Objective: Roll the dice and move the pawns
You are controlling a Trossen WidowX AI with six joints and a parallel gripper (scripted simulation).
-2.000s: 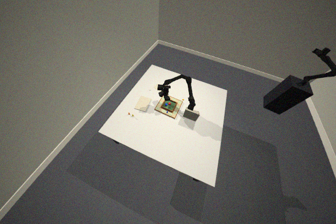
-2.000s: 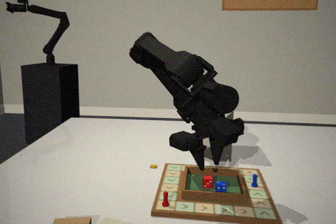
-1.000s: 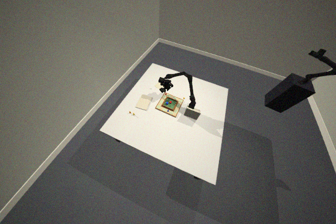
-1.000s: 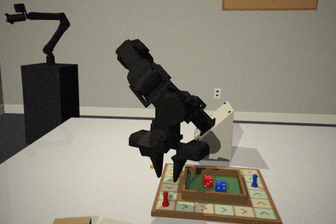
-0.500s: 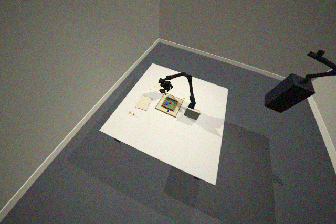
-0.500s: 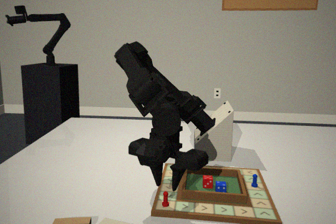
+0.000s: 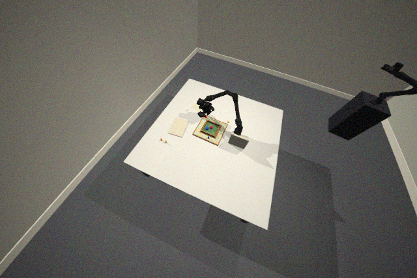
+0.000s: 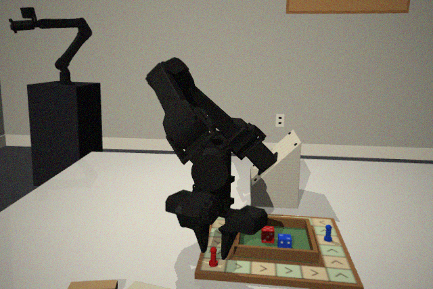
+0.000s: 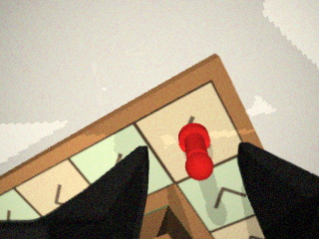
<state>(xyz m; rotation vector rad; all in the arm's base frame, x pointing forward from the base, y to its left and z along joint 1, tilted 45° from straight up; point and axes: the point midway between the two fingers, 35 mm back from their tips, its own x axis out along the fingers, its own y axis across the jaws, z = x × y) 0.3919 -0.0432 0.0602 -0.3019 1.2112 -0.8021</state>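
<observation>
Right now the red pawn is right at my gripper tip. Round my gripper tip: blue pawn: 21 cm to the left, 15 cm behind; then yellow token: 24 cm behind, 9 cm to the right, 3 cm below; then green tray: 12 cm behind, 10 cm to the left, 2 cm below.
</observation>
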